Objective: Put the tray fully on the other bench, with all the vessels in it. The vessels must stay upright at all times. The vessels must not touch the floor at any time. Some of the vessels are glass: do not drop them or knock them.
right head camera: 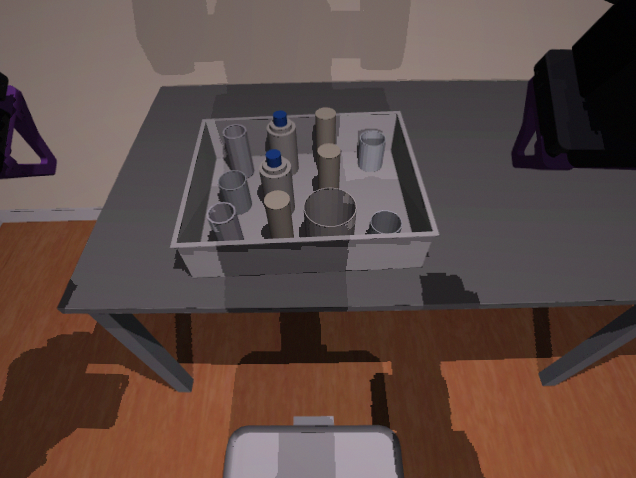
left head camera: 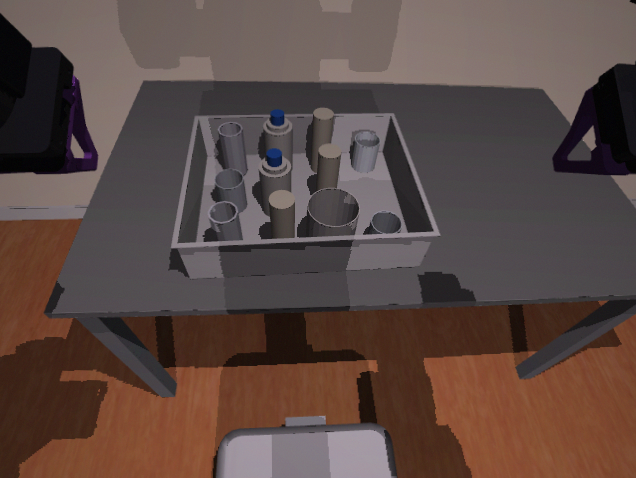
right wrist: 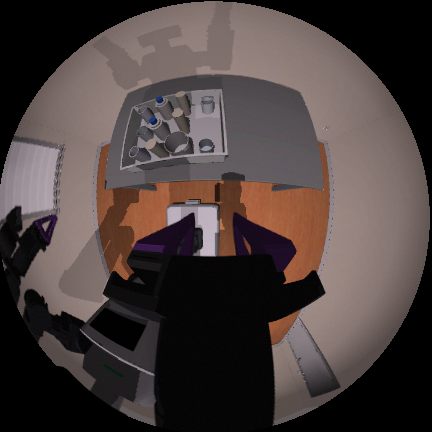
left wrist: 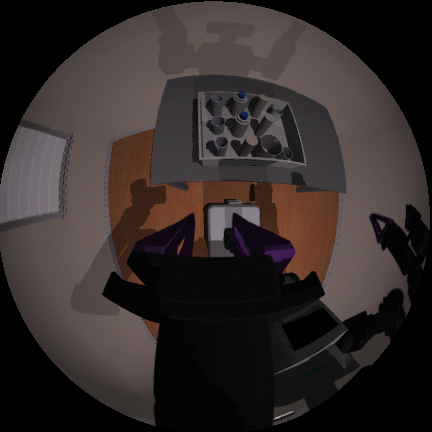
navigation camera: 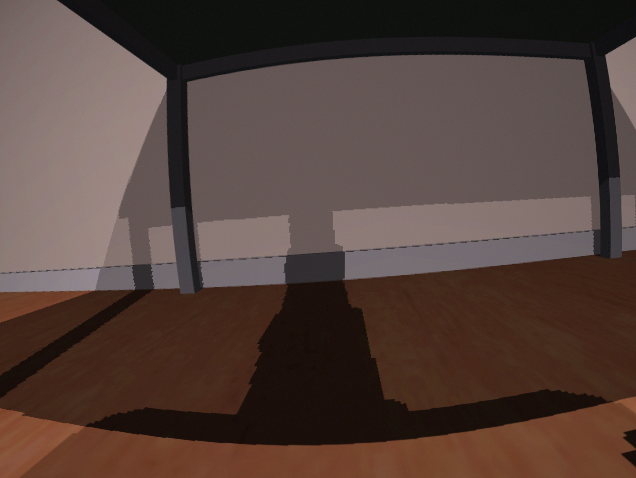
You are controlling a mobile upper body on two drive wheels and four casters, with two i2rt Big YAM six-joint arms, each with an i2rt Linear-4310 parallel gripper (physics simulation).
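Frame: origin at the left arm's base, x ahead, y left, z up, level; metres.
Seen in the pictures: left gripper, fingertip midpoint: [right head camera: 32, 168] [left head camera: 70, 163] [right wrist: 54, 215] [left wrist: 213, 217]; right gripper, fingertip midpoint: [right head camera: 537, 159] [left head camera: 575, 164] [right wrist: 213, 217] [left wrist: 371, 214].
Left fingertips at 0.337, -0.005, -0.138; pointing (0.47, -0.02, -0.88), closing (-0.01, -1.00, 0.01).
Observation:
Offsets run from my left fingertips to a thing's top centre, as dx, dy, dz. Level surfaces: height alone.
The pale tray @(+0.421, -0.210, -0.380) [left head camera: 287, 261] [right head camera: 287, 259] [left wrist: 200, 127] [right wrist: 225, 125] rests on the grey bench @(dz -0.510) [left head camera: 514, 205] [right head camera: 514, 205] [left wrist: 175, 135] [right wrist: 270, 130]. Inside, several vessels stand upright: blue-capped bottles @(+0.565, -0.150, -0.329) [left head camera: 278, 143] [right head camera: 282, 143], tan cylinders @(+0.271, -0.164, -0.329) [left head camera: 282, 218] [right head camera: 279, 218], a wide beaker @(+0.280, -0.271, -0.361) [left head camera: 333, 215] [right head camera: 329, 215] and smaller clear cups and tubes. My left gripper [left wrist: 213, 217] [left head camera: 84, 161] [right head camera: 45, 165] is open and empty, off the tray's left side, apart from it. My right gripper [right wrist: 213, 217] [left head camera: 564, 163] [right head camera: 521, 159] is open and empty, off its right side. A second bench cannot be made out.
My base [left head camera: 305, 452] [right head camera: 313, 452] is in front of the bench's front edge. A wall stands behind the bench. Bench legs [navigation camera: 179, 179] [navigation camera: 609, 205] show in the navigation view. A ribbed white panel [left wrist: 35, 175] [right wrist: 35, 175] is at the left; a long grey panel [right wrist: 312, 357] is at lower right.

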